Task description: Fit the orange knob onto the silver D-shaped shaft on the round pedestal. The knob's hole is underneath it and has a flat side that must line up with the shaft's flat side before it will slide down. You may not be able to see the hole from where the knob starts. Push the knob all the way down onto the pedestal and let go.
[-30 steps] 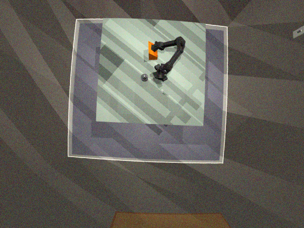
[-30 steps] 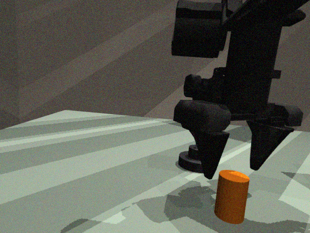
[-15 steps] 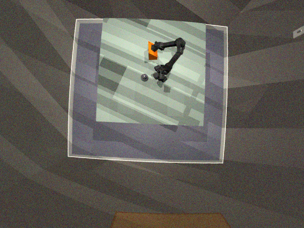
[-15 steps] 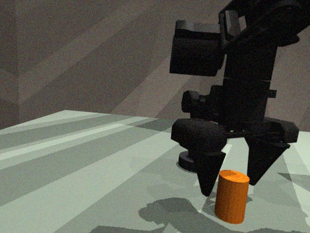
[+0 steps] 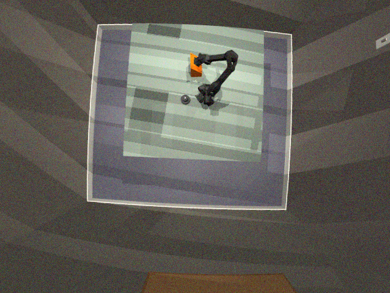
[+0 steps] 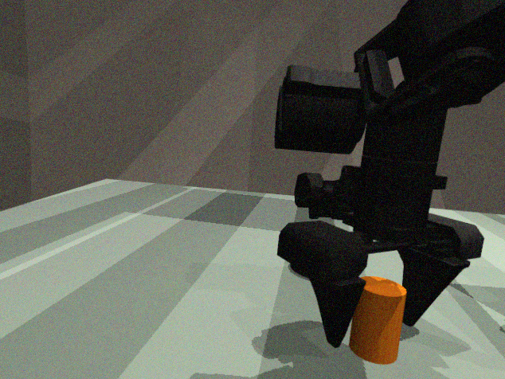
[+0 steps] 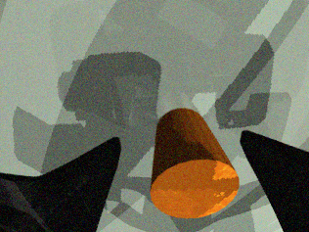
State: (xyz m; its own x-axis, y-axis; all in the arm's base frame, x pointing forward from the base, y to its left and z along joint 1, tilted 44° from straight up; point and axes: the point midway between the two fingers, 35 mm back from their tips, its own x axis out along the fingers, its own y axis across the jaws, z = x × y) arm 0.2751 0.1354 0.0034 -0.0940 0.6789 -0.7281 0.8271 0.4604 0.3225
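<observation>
Right now my gripper tip is 30 mm below the orange knob. The rest, counted from my gripper tip: round pedestal 20 mm ahead, 180 mm to the right, 20 mm above.
</observation>
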